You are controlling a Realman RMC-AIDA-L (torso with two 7-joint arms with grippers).
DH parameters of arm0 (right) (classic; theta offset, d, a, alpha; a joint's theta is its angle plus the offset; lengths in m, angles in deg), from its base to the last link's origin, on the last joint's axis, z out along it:
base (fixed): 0 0 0 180
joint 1: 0 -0.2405 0 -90
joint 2: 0 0 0 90
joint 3: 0 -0.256 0 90
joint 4: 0 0 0 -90
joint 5: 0 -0.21 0 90
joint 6: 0 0 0 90
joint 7: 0 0.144 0 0
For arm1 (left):
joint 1: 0 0.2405 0 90
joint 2: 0 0 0 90
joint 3: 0 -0.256 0 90
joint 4: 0 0 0 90
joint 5: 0 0.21 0 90
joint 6: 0 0 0 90
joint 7: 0 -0.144 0 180
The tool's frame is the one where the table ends.
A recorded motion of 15 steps. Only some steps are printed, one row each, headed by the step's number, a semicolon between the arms.
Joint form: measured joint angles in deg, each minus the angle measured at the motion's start. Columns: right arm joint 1, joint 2, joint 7, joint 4, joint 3, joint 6, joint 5; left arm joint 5, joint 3, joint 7, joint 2, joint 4, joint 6, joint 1.
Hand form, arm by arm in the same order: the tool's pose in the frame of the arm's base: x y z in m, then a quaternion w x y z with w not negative. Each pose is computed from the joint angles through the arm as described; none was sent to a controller.
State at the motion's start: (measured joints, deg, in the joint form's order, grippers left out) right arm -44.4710 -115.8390 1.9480 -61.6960 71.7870 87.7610 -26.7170; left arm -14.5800 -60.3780 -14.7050 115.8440 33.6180 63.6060 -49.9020
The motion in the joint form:
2: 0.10 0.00 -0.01 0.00 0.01 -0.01 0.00; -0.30 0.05 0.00 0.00 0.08 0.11 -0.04
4: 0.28 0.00 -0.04 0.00 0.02 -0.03 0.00; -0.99 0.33 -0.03 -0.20 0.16 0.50 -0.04
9: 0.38 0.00 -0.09 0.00 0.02 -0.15 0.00; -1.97 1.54 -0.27 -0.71 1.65 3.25 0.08
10: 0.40 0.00 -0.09 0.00 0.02 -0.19 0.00; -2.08 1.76 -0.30 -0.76 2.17 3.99 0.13
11: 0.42 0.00 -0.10 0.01 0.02 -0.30 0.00; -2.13 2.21 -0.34 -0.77 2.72 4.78 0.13
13: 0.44 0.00 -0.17 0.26 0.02 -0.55 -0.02; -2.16 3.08 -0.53 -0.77 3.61 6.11 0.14
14: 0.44 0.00 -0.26 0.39 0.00 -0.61 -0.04; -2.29 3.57 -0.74 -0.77 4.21 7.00 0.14
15: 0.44 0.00 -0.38 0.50 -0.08 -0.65 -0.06; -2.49 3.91 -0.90 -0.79 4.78 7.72 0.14
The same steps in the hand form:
2: 0.1969 0.3922 0.0160 0.24065 -0.73144 0.62208 -0.14178; -0.2744 0.4167 -0.0051 0.29909 -0.74308 -0.57343 0.17194
4: 0.1981 0.3917 0.0160 0.24049 -0.73068 0.62294 -0.14216; -0.2735 0.4169 -0.0040 0.29584 -0.74204 -0.57789 0.16706
9: 0.1987 0.3916 0.0160 0.24093 -0.73057 0.62301 -0.14169; -0.2700 0.4167 0.0025 0.28520 -0.73983 -0.58800 0.15989
10: 0.1989 0.3916 0.0160 0.24111 -0.73051 0.62306 -0.14147; -0.2688 0.4165 0.0040 0.28291 -0.73975 -0.58943 0.15906
11: 0.1990 0.3918 0.0160 0.24161 -0.73056 0.62294 -0.14086; -0.2672 0.4165 0.0055 0.28032 -0.73949 -0.59150 0.15716
13: 0.1998 0.3920 0.0155 0.24168 -0.73029 0.62331 -0.14056; -0.2648 0.4162 0.0080 0.27564 -0.73928 -0.59476 0.15411
14: 0.2002 0.3919 0.0153 0.24124 -0.73036 0.62335 -0.14077; -0.2630 0.4160 0.0095 0.27201 -0.73995 -0.59613 0.15203
15: 0.2006 0.3919 0.0152 0.24075 -0.73046 0.62344 -0.14068; -0.2611 0.4161 0.0110 0.26936 -0.74083 -0.59685 0.14962

